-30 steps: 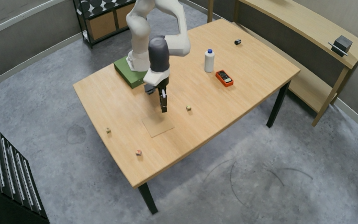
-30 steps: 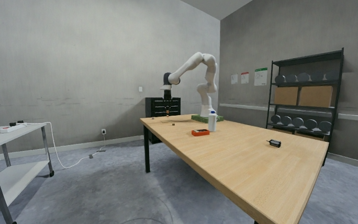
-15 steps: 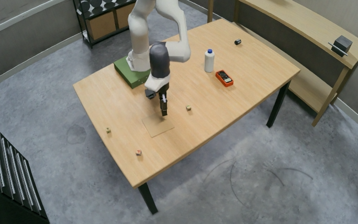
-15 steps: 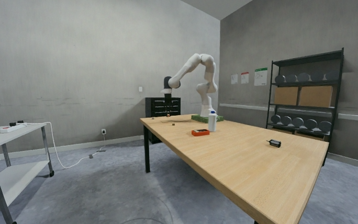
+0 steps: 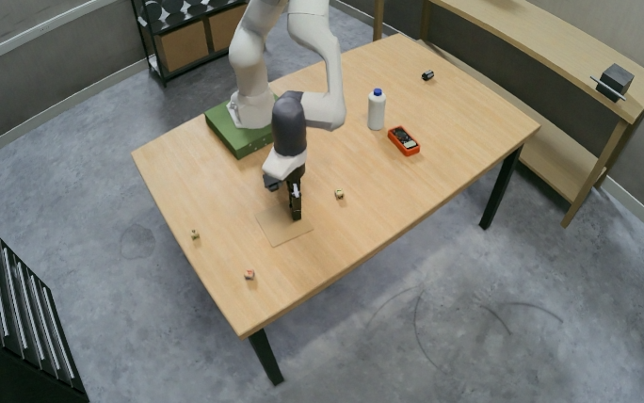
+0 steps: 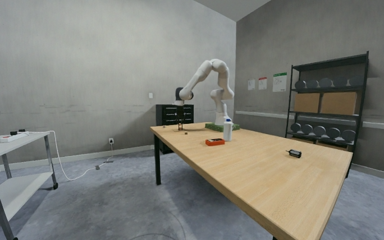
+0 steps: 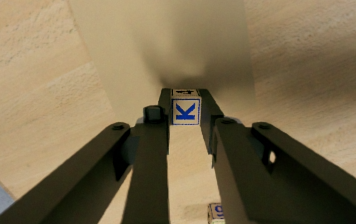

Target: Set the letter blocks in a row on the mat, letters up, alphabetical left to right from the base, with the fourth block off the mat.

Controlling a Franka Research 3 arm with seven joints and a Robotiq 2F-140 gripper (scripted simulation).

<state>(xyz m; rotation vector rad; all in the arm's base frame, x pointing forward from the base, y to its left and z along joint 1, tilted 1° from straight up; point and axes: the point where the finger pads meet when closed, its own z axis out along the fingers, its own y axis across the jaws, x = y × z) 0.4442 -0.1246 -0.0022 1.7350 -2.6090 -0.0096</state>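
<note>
The tan mat lies 10 mm behind my hand, 40 mm to the right of it and 40 mm below it. From my hand the other things lie so: white bottle (180 mm behind, 480 mm to the left, 40 mm above); then block (10 mm ahead, 160 mm to the left, 30 mm below); then orange meter (40 mm behind, 500 mm to the left, 30 mm below).
</note>
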